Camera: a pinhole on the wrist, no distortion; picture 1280 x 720 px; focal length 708.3 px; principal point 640.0 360.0 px. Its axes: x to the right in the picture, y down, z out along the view. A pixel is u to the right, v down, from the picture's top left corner.
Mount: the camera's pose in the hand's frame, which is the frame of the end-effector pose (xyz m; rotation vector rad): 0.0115 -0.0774 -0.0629 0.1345 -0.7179 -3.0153
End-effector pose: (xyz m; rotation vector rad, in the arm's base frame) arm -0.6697 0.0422 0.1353 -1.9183 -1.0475 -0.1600
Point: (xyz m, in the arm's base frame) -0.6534 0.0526 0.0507
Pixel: 721 42
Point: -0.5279 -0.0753 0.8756
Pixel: behind the camera
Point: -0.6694 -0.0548 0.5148
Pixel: behind the camera
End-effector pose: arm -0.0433 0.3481 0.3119 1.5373 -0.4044 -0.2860
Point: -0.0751 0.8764 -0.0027
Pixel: behind the camera
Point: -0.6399 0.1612 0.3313
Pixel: 1197 479
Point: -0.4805 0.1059 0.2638
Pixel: 1041 595
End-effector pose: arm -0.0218 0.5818 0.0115 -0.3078 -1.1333 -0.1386
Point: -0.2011 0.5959 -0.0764
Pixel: 1138 461
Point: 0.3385 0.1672 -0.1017
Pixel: behind the camera
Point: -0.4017 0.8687 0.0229
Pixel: 762 355
